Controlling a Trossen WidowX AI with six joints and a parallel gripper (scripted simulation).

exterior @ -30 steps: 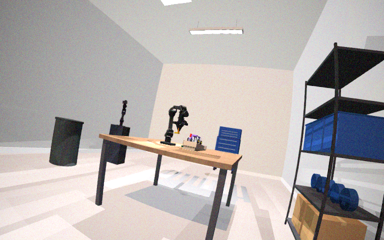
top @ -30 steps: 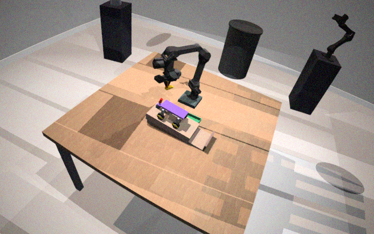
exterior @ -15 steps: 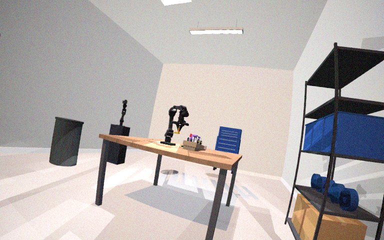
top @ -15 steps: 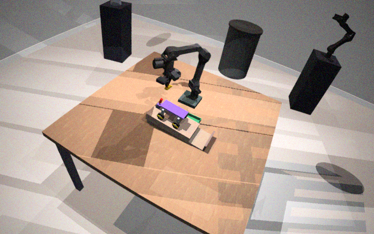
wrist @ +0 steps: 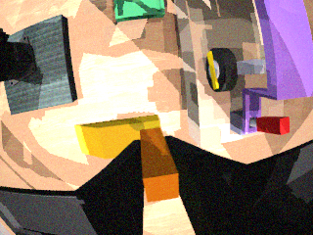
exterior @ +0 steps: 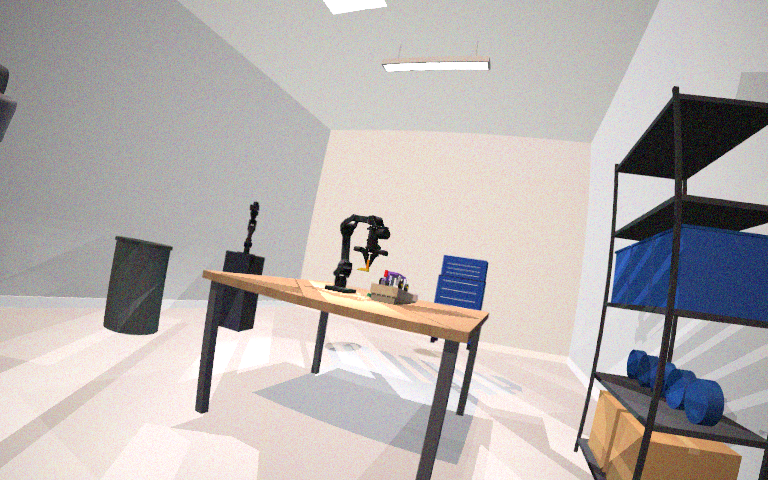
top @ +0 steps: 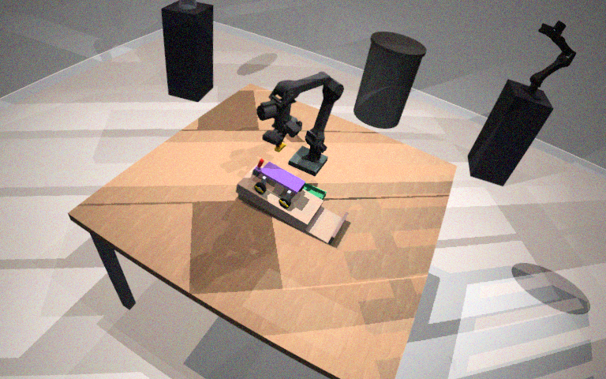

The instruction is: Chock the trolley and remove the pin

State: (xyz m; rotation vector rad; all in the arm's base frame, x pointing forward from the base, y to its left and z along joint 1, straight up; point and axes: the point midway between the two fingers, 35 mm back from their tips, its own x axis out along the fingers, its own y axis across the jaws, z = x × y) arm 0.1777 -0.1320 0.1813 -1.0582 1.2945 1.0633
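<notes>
The red-headed stop pin lies 110 mm ahead of my gripper tip, 40 mm to the right of it and 40 mm below it. From my gripper tip the other things lie so: purple trolley 150 mm ahead, 60 mm to the left, 60 mm below; green tray 40 mm ahead, 170 mm to the left, 180 mm below; yellow chock 20 mm behind, 10 mm below.
</notes>
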